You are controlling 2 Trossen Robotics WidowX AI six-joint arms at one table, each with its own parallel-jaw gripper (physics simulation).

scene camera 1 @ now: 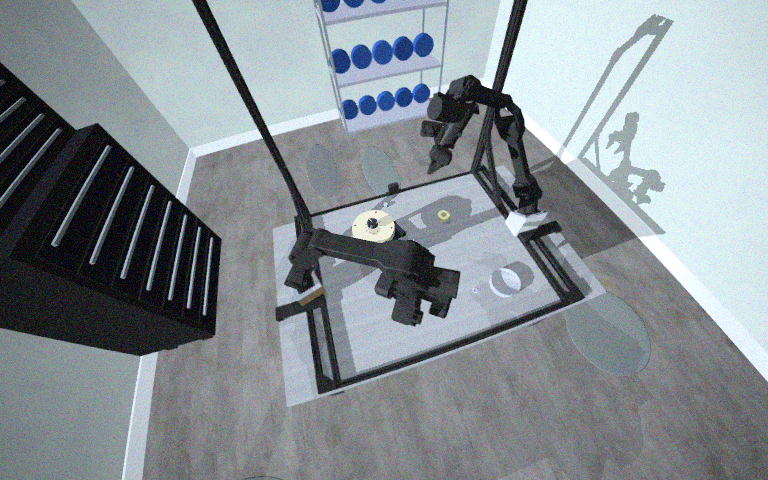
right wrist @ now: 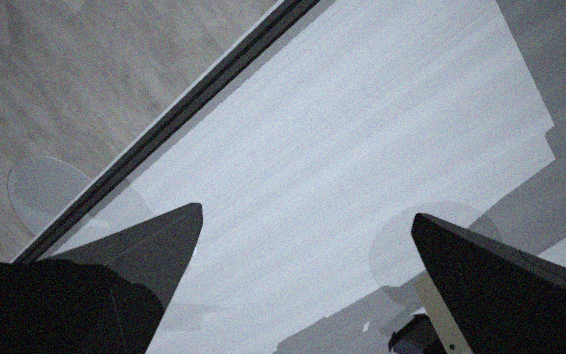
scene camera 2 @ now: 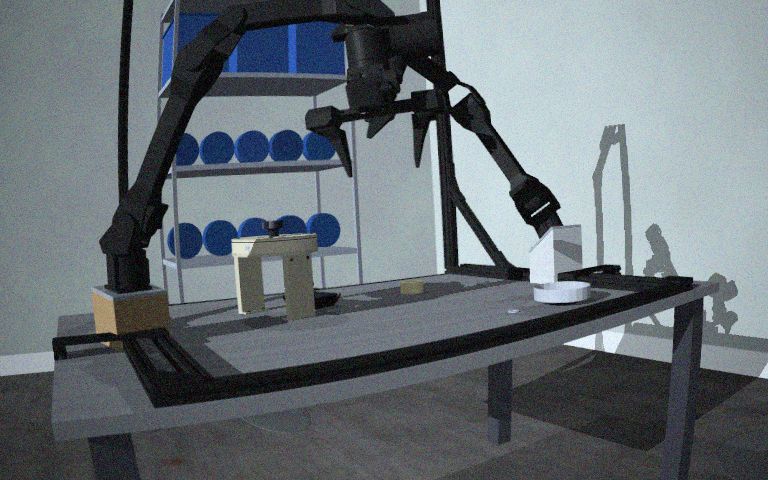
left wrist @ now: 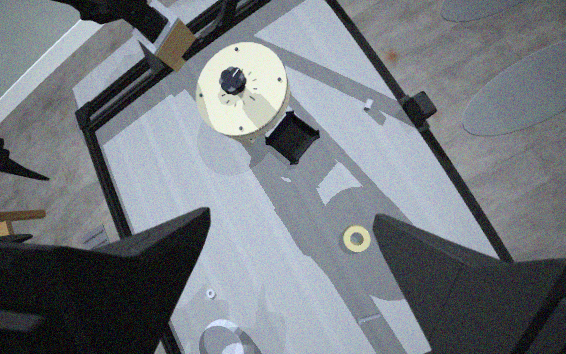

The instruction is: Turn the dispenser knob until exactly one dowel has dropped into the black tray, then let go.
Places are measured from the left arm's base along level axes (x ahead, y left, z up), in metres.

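Where they show: left gripper, fingertip midpoint: (scene camera 1: 430, 167) (scene camera 2: 367, 130) (left wrist: 293, 218); right gripper, fingertip midpoint: (right wrist: 307, 218) (scene camera 2: 383, 172) (left wrist: 39, 207); left arm's base, origin of the base link: (scene camera 1: 528, 211) (scene camera 2: 554, 237); right arm's base, origin of the base link: (scene camera 1: 303, 282) (scene camera 2: 127, 288) (left wrist: 153, 25).
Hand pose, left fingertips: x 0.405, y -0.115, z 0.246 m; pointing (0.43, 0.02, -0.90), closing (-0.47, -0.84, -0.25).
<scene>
Things, the pixels of their top centre, and the offset from my left fingertips.
- cream dispenser, middle of its top: (left wrist: 238, 87) (scene camera 2: 273, 235) (scene camera 1: 373, 226) 0.201 m down, 0.222 m ahead, 0.028 m left
- dark knob, middle of its top: (left wrist: 230, 78) (scene camera 2: 272, 220) (scene camera 1: 372, 222) 0.173 m down, 0.222 m ahead, 0.028 m left
- black tray, middle of its top: (scene camera 2: 311, 294) (right wrist: 426, 346) (left wrist: 291, 137) (scene camera 1: 392, 232) 0.323 m down, 0.140 m ahead, 0.007 m right
- yellow ring, middle of its top: (left wrist: 356, 239) (scene camera 2: 411, 281) (scene camera 1: 443, 214) 0.322 m down, 0.102 m back, 0.028 m right
- white round dish, middle of its top: (scene camera 2: 562, 285) (left wrist: 220, 350) (scene camera 1: 505, 281) 0.315 m down, 0.200 m back, 0.340 m left
- small white ring, middle of its top: (left wrist: 210, 293) 0.345 m down, 0.087 m back, 0.330 m left
- small white piece, middle of its top: (left wrist: 368, 103) 0.332 m down, 0.126 m ahead, 0.178 m right
The cream dispenser (scene camera 1: 362, 230) (scene camera 2: 300, 244) (left wrist: 265, 100) stands on the table, with a dark knob (scene camera 1: 372, 223) (scene camera 2: 272, 228) (left wrist: 233, 80) on its round top; the knob's white mark shows in the left wrist view. Beside it lies the black tray (scene camera 2: 326, 298) (left wrist: 292, 137) (right wrist: 412, 334); no dowel can be made out in it in the left wrist view. My left gripper (scene camera 1: 435, 163) (left wrist: 293, 218) is open and empty, high above the table, away from the dispenser. My right gripper (scene camera 1: 427, 316) (scene camera 2: 384, 169) (right wrist: 307, 218) is open and empty, raised above the table; neither touches the knob.
A yellow ring (scene camera 2: 411, 287) (left wrist: 347, 238) lies on the table beyond the tray. A white round dish (scene camera 2: 561, 294) and a small white ring (left wrist: 210, 293) lie farther off. A small white piece (left wrist: 369, 104) is near the dark table rail (left wrist: 452, 175). The right arm extends beside the dispenser.
</scene>
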